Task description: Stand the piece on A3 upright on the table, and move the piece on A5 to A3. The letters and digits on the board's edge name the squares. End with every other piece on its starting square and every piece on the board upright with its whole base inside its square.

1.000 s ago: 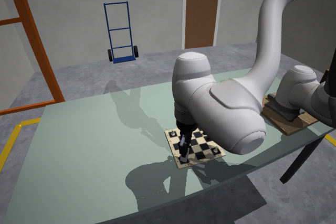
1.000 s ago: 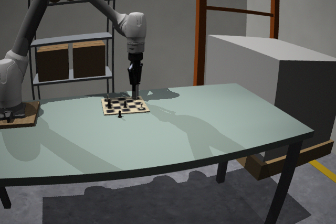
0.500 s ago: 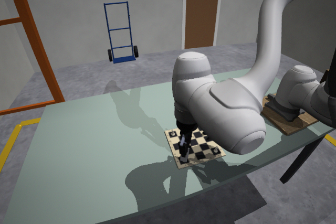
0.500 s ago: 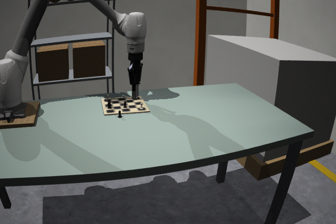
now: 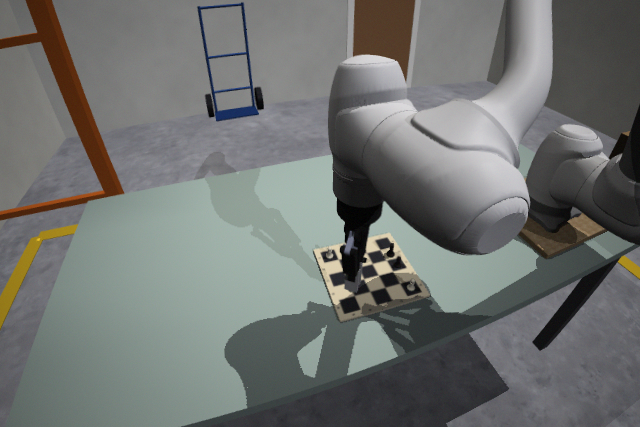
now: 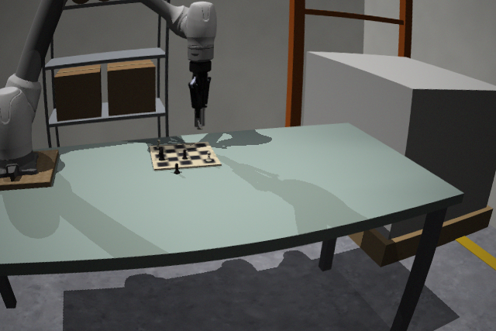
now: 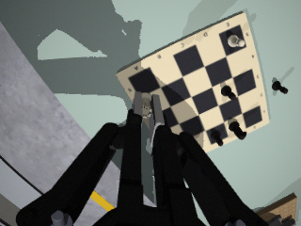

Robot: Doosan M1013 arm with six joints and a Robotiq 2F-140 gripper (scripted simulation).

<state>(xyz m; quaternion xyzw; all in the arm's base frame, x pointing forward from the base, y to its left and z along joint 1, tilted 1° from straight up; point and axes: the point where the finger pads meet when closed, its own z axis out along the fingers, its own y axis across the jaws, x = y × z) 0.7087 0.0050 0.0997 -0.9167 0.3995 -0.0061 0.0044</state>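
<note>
My gripper is now 90 mm past the chessboard, 60 mm to the left of it and 110 mm above it.
</note>
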